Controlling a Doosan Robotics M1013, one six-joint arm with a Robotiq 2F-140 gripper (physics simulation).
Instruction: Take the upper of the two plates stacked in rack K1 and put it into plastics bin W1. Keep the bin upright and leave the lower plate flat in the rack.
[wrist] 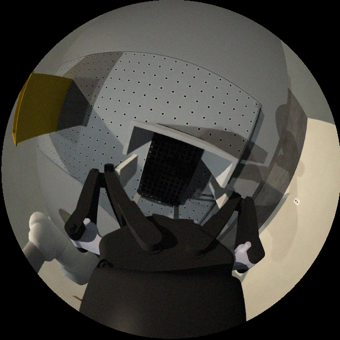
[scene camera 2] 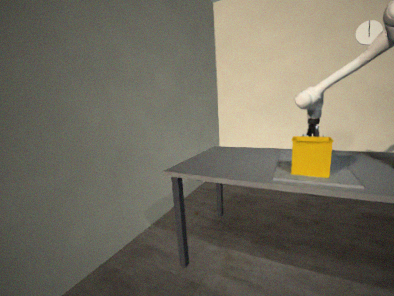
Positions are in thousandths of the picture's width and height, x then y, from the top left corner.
Labels:
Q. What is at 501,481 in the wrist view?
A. A black gridded plate.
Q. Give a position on a yellow plastics bin W1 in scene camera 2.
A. At 791,529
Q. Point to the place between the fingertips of my gripper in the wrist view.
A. At 513,501

